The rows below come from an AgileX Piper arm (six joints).
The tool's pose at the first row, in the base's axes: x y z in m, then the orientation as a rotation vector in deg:
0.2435, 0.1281, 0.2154, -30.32, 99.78, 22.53
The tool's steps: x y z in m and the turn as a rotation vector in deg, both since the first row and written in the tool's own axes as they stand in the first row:
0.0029, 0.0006, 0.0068, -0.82, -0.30, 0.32
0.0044, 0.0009, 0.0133, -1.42, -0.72, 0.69
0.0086, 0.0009, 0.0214, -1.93, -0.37, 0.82
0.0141, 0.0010, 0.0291, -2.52, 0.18, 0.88
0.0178, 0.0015, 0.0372, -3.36, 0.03, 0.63
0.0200, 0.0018, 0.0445, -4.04, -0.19, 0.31
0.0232, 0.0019, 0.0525, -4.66, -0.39, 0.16
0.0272, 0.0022, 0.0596, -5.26, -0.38, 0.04
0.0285, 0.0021, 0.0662, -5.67, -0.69, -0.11
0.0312, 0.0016, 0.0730, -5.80, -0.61, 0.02
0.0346, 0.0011, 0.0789, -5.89, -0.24, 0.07
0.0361, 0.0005, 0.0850, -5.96, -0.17, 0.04
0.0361, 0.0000, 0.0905, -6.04, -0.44, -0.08
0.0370, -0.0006, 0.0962, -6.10, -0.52, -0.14
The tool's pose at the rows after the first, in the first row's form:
0.2482, 0.1318, 0.2110, -30.55, 99.50, 23.55
0.2531, 0.1352, 0.2080, -30.55, 99.14, 24.42
0.2590, 0.1389, 0.2021, -30.90, 99.46, 24.90
0.2642, 0.1423, 0.1950, -31.43, 99.93, 25.36
0.2699, 0.1465, 0.1895, -32.20, 99.59, 25.96
0.2753, 0.1502, 0.1857, -32.90, 99.18, 26.38
0.2812, 0.1541, 0.1807, -33.41, 98.86, 26.86
0.2861, 0.1575, 0.1752, -33.94, 98.74, 27.31
0.2913, 0.1607, 0.1724, -34.27, 98.33, 27.63
0.2967, 0.1635, 0.1682, -34.28, 98.43, 27.82
0.3011, 0.1657, 0.1636, -34.41, 98.79, 27.87
0.3062, 0.1682, 0.1607, -34.50, 98.84, 27.89
0.3110, 0.1707, 0.1595, -34.58, 98.53, 27.93
0.3158, 0.1731, 0.1573, -34.65, 98.42, 27.96

